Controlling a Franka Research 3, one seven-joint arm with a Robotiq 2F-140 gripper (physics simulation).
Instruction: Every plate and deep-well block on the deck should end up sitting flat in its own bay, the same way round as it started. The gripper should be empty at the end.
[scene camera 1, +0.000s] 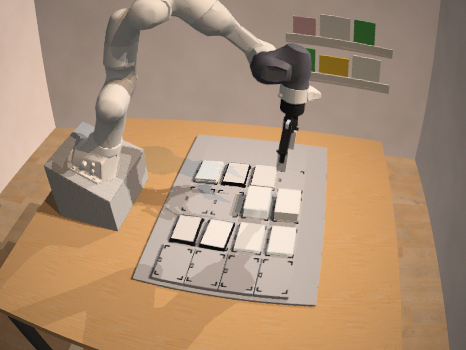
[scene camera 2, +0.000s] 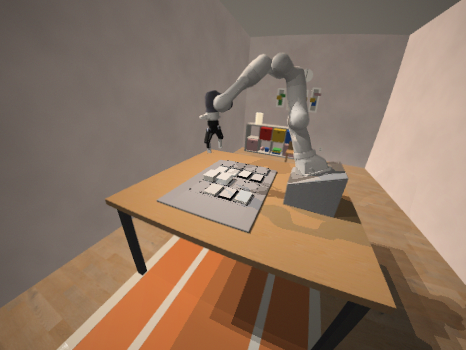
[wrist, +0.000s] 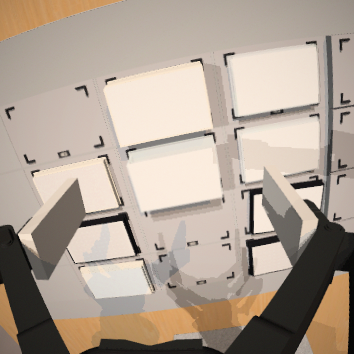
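My gripper (scene camera 1: 285, 156) (scene camera 2: 214, 148) (wrist: 169, 191) is open and empty, above the deck (scene camera 1: 311, 225) (wrist: 55, 65). Scene camera 1's back row holds a pale plate (scene camera 1: 209, 171) (wrist: 117, 281), a black-edged plate (scene camera 1: 236, 173) (wrist: 100, 244) and a white plate (scene camera 1: 263, 175) (wrist: 95, 182); its right bay (scene camera 1: 292, 181) (wrist: 55, 122) is empty. Two thick blocks stand side by side: one (scene camera 1: 258, 200) (wrist: 175, 175) has a dark band along one edge, its flatness unclear; another (scene camera 1: 287, 201) (wrist: 157, 104) is right of it. The third row holds two black-edged plates (scene camera 1: 187, 228) (scene camera 1: 217, 234) and two white ones (scene camera 1: 250, 236) (scene camera 1: 282, 240).
Two bays (scene camera 1: 197, 201) (scene camera 1: 225, 202) left of the thick blocks are empty. The arm's grey base (scene camera 1: 95, 187) (scene camera 2: 315, 192) stands on the wooden table (scene camera 1: 350, 225) beside the deck. Wall shelves (scene camera 1: 340, 44) are behind.
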